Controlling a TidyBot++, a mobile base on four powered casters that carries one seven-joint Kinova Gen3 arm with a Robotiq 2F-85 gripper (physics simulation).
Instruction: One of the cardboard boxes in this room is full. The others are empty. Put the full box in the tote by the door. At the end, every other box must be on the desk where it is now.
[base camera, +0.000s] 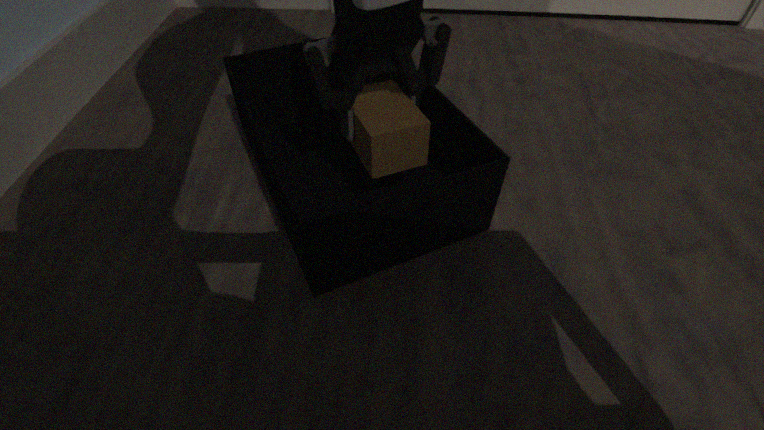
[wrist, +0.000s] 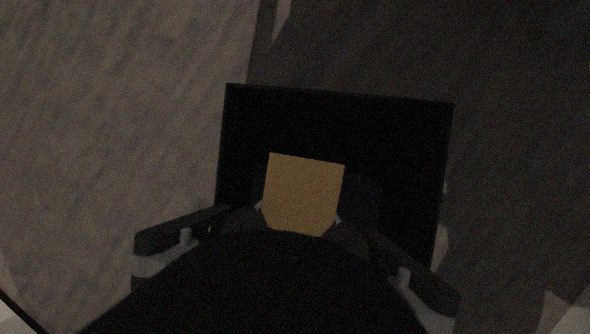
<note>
I see my gripper (base camera: 378, 129) and a black tote (base camera: 343, 225).
The black tote is seen too in the wrist view (wrist: 394, 149). My gripper shows as well in the wrist view (wrist: 297, 213).
</note>
